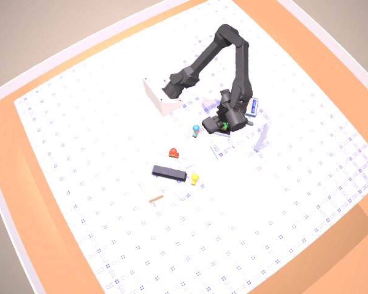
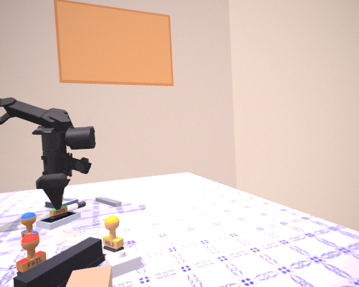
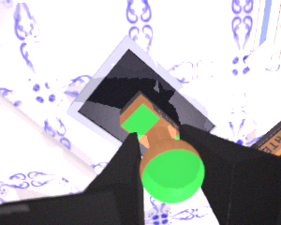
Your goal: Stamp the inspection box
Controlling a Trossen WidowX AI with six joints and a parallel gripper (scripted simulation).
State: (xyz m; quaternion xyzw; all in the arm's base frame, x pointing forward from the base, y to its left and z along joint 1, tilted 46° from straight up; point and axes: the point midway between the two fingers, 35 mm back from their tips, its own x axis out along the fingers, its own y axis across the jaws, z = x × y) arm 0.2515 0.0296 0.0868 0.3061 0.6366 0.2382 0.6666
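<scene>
My gripper tip is now 30 mm above the ink pad tray. Also, from my gripper tip: marker 100 mm to the left, 30 mm below, 30 mm ahead; blue-knob stamp 100 mm to the right, 50 mm behind, 20 mm below; beige card 120 mm to the right, 60 mm ahead, 40 mm below.
</scene>
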